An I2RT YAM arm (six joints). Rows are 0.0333 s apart.
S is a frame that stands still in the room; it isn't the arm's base.
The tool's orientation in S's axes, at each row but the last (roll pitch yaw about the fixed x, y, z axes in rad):
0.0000 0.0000 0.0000
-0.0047 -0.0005 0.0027
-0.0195 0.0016 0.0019
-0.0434 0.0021 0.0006
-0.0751 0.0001 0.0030
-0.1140 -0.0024 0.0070
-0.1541 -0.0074 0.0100
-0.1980 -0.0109 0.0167
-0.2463 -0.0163 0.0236
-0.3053 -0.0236 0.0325
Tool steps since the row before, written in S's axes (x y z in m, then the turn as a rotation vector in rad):
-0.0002 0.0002 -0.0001 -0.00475 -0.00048 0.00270
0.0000 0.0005 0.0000 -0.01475 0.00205 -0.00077
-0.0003 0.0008 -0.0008 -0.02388 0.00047 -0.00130
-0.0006 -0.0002 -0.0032 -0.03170 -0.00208 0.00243
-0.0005 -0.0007 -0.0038 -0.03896 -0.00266 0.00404
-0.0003 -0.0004 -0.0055 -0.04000 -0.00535 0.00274
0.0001 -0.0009 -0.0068 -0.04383 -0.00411 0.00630
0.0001 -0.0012 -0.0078 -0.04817 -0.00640 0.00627
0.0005 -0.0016 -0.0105 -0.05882 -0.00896 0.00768
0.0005 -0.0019 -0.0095 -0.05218 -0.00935 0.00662
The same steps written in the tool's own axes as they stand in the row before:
-0.0002 0.0002 -0.0001 -0.00475 -0.00048 0.00270
0.0000 0.0005 0.0000 -0.01474 0.00209 -0.00075
-0.0003 0.0008 -0.0008 -0.02388 0.00054 -0.00133
-0.0006 -0.0001 -0.0032 -0.03171 -0.00216 0.00227
-0.0005 -0.0004 -0.0038 -0.03897 -0.00284 0.00383
-0.0003 0.0002 -0.0055 -0.04003 -0.00536 0.00224
0.0000 0.0002 -0.0069 -0.04382 -0.00464 0.00598
0.0000 0.0004 -0.0079 -0.04820 -0.00682 0.00556
0.0003 0.0010 -0.0106 -0.05888 -0.00945 0.00653
0.0002 0.0010 -0.0096 -0.05229 -0.00966 0.00519

